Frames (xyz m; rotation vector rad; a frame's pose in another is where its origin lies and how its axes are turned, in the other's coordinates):
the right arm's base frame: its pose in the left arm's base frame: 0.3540 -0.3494 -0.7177 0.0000 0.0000 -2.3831
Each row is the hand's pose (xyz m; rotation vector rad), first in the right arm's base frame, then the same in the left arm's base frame.
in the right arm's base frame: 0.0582 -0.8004 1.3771 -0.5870 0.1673 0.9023
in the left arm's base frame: -0.2388 0.1916 0.6594 -0.0652 0.6396 -1.4076
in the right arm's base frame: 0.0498 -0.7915 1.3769 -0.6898 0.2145 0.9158
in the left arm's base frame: -0.2266 0.1909 0.6592 -0.0588 0.7543 -1.3650
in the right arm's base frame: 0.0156 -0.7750 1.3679 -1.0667 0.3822 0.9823
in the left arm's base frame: -0.1904 0.2024 0.6502 -0.0406 1.1528 -1.1526
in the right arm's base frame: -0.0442 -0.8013 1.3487 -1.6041 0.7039 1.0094
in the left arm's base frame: -0.1651 0.2626 0.6310 0.0586 1.7082 -0.7840
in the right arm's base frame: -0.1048 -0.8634 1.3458 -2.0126 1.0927 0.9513
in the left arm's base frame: -0.1638 0.3494 0.6281 0.2537 2.1374 -0.4127
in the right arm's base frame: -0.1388 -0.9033 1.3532 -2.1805 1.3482 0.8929
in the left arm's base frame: -0.1666 0.4018 0.6355 0.4098 2.3242 -0.1989
